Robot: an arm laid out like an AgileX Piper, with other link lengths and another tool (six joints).
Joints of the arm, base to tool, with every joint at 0 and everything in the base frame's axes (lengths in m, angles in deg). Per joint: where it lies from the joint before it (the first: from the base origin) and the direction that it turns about. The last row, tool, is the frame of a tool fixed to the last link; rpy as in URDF.
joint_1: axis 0 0 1 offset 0.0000 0.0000 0.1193
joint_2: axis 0 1 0 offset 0.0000 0.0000 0.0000
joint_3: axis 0 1 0 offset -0.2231 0.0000 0.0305
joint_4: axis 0.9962 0 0.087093 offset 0.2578 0.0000 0.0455
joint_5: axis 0 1 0 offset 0.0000 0.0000 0.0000
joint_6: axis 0.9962 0 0.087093 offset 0.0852 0.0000 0.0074
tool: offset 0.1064 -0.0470 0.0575 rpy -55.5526 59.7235 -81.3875
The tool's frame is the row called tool.
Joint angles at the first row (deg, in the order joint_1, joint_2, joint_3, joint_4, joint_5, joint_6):
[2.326, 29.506, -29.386, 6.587, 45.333, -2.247]
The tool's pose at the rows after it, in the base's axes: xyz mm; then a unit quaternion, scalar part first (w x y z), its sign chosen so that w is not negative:
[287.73 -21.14 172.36 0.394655 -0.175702 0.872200 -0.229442]
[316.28 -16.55 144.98 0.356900 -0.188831 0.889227 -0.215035]
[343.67 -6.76 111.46 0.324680 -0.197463 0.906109 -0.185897]
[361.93 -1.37 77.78 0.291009 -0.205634 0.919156 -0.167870]
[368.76 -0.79 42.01 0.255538 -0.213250 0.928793 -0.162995]
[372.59 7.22 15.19 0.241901 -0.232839 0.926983 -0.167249]
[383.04 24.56 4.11 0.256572 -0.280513 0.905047 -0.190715]
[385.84 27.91 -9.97 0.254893 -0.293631 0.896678 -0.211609]
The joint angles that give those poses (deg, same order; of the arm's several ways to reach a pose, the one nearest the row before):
[2.325, 43.565, -33.187, 6.702, 43.987, -2.532]
[2.326, 56.585, -37.470, 8.668, 40.535, -4.341]
[2.326, 69.484, -42.091, 13.651, 37.366, -8.025]
[2.326, 80.023, -46.113, 16.590, 35.698, -10.532]
[2.510, 88.237, -48.103, 16.966, 33.822, -11.122]
[4.333, 93.905, -48.483, 16.312, 30.182, -11.502]
[8.148, 97.789, -49.020, 11.561, 25.140, -10.629]
[10.111, 101.196, -49.016, 5.204, 21.360, -5.108]

